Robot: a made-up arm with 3 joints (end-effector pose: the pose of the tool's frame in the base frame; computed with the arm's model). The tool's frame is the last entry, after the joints. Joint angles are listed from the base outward.
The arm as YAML. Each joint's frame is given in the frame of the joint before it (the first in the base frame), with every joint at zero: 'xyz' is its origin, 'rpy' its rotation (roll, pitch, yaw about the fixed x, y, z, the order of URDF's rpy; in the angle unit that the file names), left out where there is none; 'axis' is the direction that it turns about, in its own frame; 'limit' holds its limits. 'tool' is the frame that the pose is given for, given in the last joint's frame.
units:
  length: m
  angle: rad
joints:
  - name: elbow
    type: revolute
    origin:
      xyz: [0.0, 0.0, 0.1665]
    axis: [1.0, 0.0, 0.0]
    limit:
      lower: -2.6
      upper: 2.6
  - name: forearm
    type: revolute
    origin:
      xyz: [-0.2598, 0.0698, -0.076]
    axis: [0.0, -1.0, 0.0]
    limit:
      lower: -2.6
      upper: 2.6
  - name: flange
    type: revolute
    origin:
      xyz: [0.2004, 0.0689, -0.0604]
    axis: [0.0, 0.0, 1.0]
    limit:
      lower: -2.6
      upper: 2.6
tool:
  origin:
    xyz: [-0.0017, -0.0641, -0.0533]
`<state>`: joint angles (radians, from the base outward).
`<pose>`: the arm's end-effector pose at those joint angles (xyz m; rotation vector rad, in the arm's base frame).
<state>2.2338 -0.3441 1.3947</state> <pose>-0.0504 0.1368 0.4330 1.9976 -1.4044 1.0864</pose>
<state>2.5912 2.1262 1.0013</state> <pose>-0.2968 -0.1918 0.0503 0.7109 -1.0381 -1.6171</pose>
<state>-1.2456 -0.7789 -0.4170</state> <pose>-0.2166 -0.2380 0.0010 -1.3237 0.4250 -0.8326</pose>
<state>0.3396 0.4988 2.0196</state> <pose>0.0219 0.1729 0.1724 -0.2821 -0.6363 1.8669</pose>
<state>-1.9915 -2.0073 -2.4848</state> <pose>-0.4316 -0.2378 0.0642 1.3572 0.6528 1.1822</pose>
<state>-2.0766 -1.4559 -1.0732</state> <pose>-0.3563 -0.2555 0.1827 -2.2328 -0.1185 -2.1126</pose>
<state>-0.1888 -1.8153 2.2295</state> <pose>-0.4312 0.1184 -0.1545 1.7698 1.0366 1.3492</pose>
